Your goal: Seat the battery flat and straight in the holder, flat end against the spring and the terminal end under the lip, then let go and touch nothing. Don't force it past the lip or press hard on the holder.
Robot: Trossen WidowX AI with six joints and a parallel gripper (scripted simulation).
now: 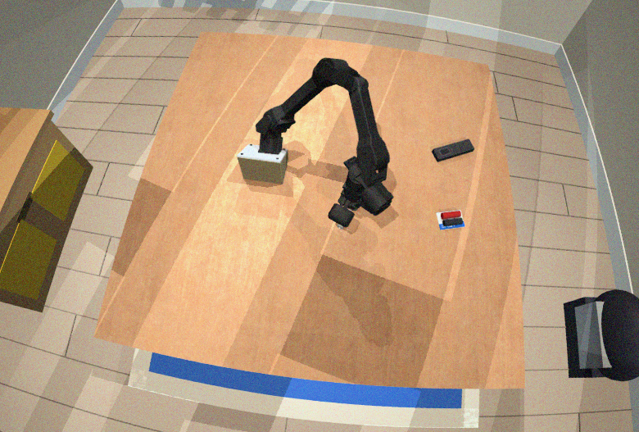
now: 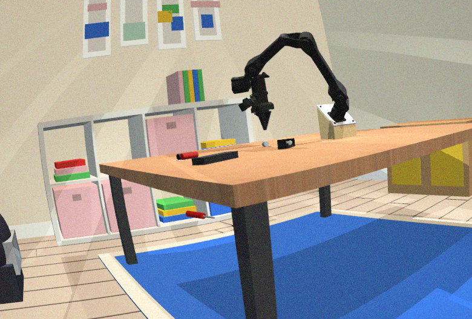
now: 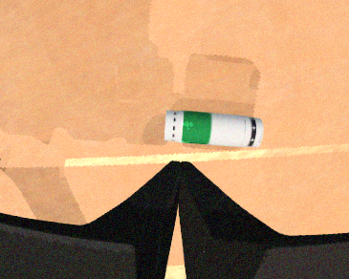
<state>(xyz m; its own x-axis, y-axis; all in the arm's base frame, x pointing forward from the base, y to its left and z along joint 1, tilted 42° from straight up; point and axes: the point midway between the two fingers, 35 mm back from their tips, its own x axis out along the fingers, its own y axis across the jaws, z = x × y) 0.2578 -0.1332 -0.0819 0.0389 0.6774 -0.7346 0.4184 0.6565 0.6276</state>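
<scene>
Now: gripper tip 1 cm past the battery, 2 cm to the left of it and 5 cm above it. From my gripper tip the other things lie so: blue-white card 34 cm ahead, 1 cm to the left, 5 cm below; then black remote-like bar 37 cm ahead, 28 cm to the left, 5 cm below.
</scene>
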